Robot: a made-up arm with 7 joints.
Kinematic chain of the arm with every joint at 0, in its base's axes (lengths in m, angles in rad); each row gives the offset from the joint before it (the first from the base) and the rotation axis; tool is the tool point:
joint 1: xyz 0 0 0.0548 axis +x
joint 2: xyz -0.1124 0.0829 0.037 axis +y
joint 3: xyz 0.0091 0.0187 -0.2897 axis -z
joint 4: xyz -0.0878 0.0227 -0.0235 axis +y
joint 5: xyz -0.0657 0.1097 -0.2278 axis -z
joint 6: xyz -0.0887 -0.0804 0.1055 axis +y
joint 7: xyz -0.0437 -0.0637 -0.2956 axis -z
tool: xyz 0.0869 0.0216 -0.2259
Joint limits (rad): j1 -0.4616..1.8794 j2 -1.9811..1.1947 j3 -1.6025..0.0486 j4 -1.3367..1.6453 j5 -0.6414..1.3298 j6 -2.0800..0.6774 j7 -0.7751..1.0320
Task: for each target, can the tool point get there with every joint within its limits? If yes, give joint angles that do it. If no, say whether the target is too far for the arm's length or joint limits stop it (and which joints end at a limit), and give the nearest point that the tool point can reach.
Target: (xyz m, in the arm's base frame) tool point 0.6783 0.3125 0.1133
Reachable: yes | joints 0.5322 -1.0931 -0.7965 -0.7402 0.6521 -0.3680 -0.3091
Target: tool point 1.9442 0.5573 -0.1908
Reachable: no: too far | nearest point 0.9459 0.3422 -0.0791 | short by 1.027 m
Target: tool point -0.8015 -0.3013 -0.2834
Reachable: yes | joints 0.5019 0.8387 -1.0426 0.9134 0.6202 -0.2361 -0.3377
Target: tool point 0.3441 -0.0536 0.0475
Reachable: yes | joints 0.3939 -0.9247 -1.0915 0.6459 0.8616 -1.6954 0.3779
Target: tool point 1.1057 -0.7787 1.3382
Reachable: no: too far | nearest point 0.6524 -0.4187 0.7449 | short by 0.829 m
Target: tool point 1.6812 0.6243 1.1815
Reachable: no: too far | nearest point 0.8226 0.3153 0.6239 | short by 1.069 m
